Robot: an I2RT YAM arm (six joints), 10 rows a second.
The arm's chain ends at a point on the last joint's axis. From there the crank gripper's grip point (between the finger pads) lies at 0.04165 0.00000 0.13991 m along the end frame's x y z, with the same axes.
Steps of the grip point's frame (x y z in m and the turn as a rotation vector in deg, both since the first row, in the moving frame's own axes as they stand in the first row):
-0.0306, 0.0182, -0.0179, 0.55, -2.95, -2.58
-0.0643, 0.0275, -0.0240, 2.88, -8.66, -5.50
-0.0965, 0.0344, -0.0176, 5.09, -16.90, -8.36
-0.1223, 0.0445, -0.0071, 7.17, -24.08, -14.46
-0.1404, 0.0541, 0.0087, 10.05, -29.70, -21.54
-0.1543, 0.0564, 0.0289, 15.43, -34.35, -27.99
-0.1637, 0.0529, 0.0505, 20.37, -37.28, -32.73
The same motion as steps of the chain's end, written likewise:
-0.0233, 0.0213, -0.0198, 0.55, -2.95, -2.58
-0.0423, 0.0376, -0.0284, 2.88, -8.66, -5.50
-0.0529, 0.0501, -0.0228, 5.09, -16.90, -8.36
-0.0589, 0.0651, -0.0101, 7.17, -24.08, -14.46
-0.0604, 0.0801, 0.0102, 10.05, -29.70, -21.54
-0.0590, 0.0920, 0.0378, 15.43, -34.35, -27.99
-0.0577, 0.0965, 0.0668, 20.37, -37.28, -32.73

